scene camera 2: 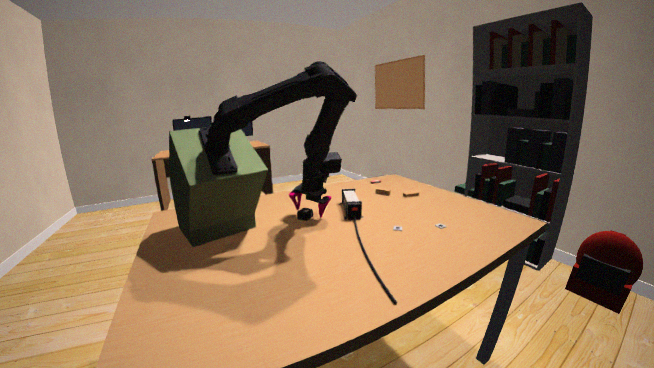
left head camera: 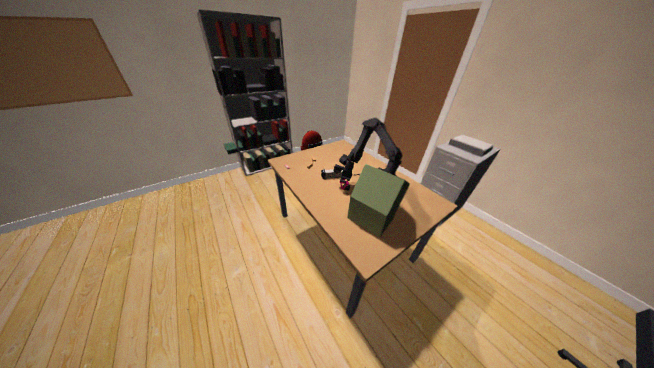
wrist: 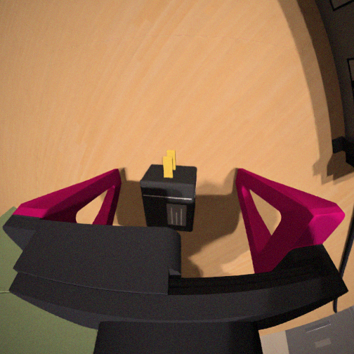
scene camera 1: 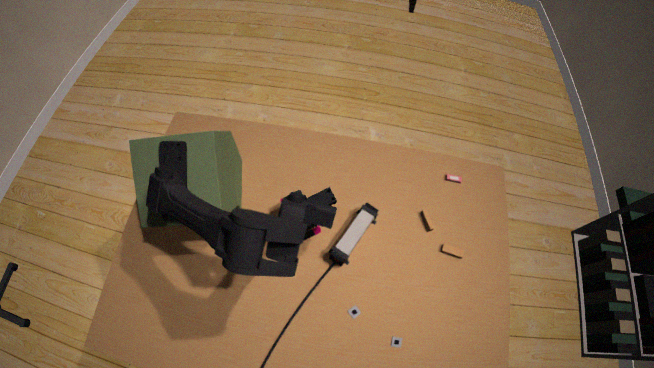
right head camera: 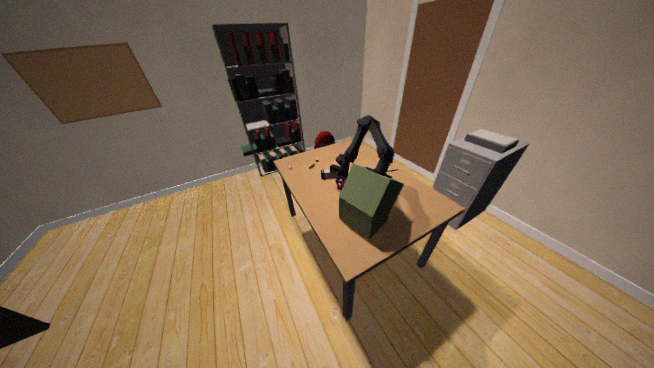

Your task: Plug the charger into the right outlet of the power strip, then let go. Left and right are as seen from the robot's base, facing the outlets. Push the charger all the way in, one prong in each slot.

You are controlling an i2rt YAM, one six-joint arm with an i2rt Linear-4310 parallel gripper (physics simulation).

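Places are measured from the arm's base along level axes (x down, y ahead, z right), in centimetres.
Pixels of known places: gripper, between the fingertips: (scene camera 2: 309, 213) (left head camera: 343, 186) (right head camera: 341, 186); arm's base, origin of its link: (scene camera 2: 217, 149) (left head camera: 388, 174) (scene camera 1: 174, 181) (right head camera: 379, 173).
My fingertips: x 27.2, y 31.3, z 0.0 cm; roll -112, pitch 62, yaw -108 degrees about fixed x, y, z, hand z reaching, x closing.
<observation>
For each thing: its top centre in the pictures, then the offset to it from my fingertips.
- black charger, centre of its top: (scene camera 2: 306, 209) dx -1.8, dy -1.4, dz +0.1 cm
- power strip, centre of its top: (scene camera 1: 355, 231) (scene camera 2: 351, 195) (right head camera: 333, 170) (left head camera: 334, 170) dx -4.9, dy +16.0, dz +5.5 cm
- pink-and-white piece, centre of its top: (scene camera 1: 454, 178) dx +0.1, dy +53.8, dz -14.8 cm
- dark brown piece, centre of its top: (scene camera 1: 428, 219) (scene camera 2: 383, 189) dx -1.1, dy +40.9, dz +0.9 cm
- orange-brown piece, centre of its top: (scene camera 1: 453, 250) (scene camera 2: 411, 192) dx -0.3, dy +48.6, dz +11.6 cm
The black charger (scene camera 2: 304, 214) (wrist: 169, 205) lies on the table, its two yellow prongs pointing to the top of the wrist view. My gripper (scene camera 2: 310, 213) (wrist: 178, 174) is open, with one magenta finger on each side of the charger and a gap on both sides. The fingertips are low, close to the table. The power strip (scene camera 1: 355, 232) (scene camera 2: 351, 202) (left head camera: 330, 173) has a white top and black ends and stands beside the gripper. In the wrist view, parts of its outlet side (wrist: 342, 35) show at the upper right edge. The charger is hidden under the arm in scene camera 1.
A green block (scene camera 1: 187, 180) (scene camera 2: 220, 200) stands under the arm's base. A black cable (scene camera 1: 300, 307) (scene camera 2: 372, 265) runs from the strip's end. Beyond the strip lie a pink-and-white piece (scene camera 1: 453, 178), a dark brown piece (scene camera 1: 426, 220), an orange-brown piece (scene camera 1: 451, 251) and two small square pieces (scene camera 1: 354, 312) (scene camera 1: 396, 342).
</observation>
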